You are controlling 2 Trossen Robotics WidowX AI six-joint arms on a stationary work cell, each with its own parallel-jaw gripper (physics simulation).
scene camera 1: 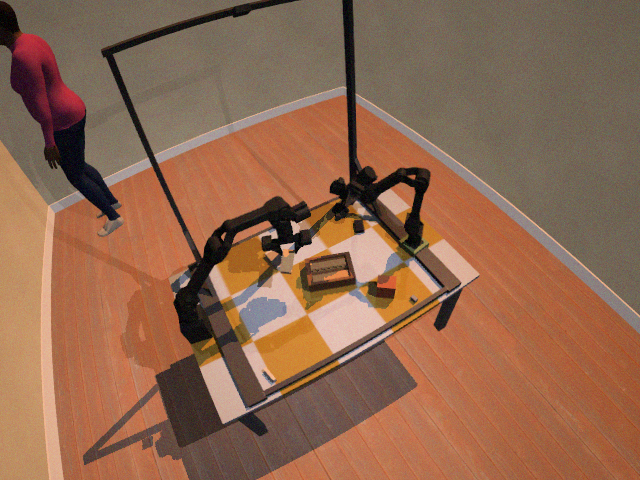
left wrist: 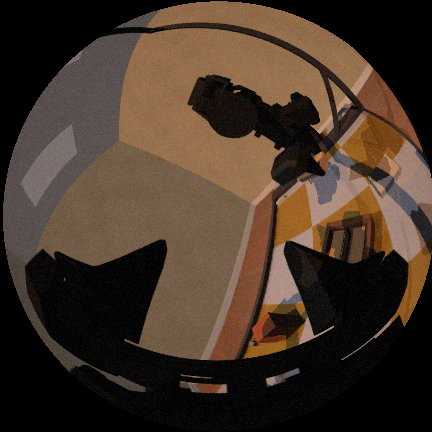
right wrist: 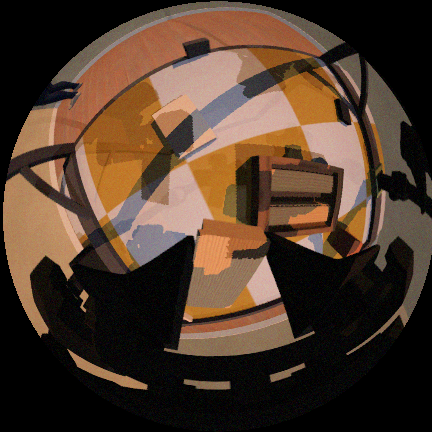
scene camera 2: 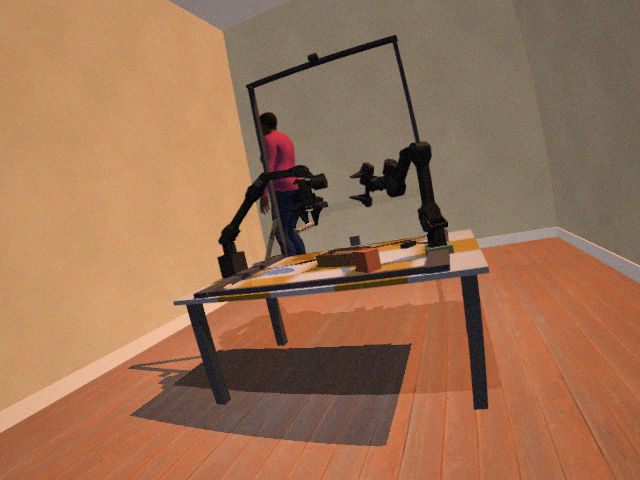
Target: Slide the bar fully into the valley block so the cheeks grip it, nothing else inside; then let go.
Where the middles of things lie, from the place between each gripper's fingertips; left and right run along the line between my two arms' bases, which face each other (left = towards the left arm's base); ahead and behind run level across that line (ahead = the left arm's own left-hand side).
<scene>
The wooden bar (right wrist: 226, 254) is 240 mm to the right of my left hand, 130 mm below it and 20 mm ahead of it.
Now: right hand 3 cm short of the wooden bar and 2 cm to the left of it.
</scene>
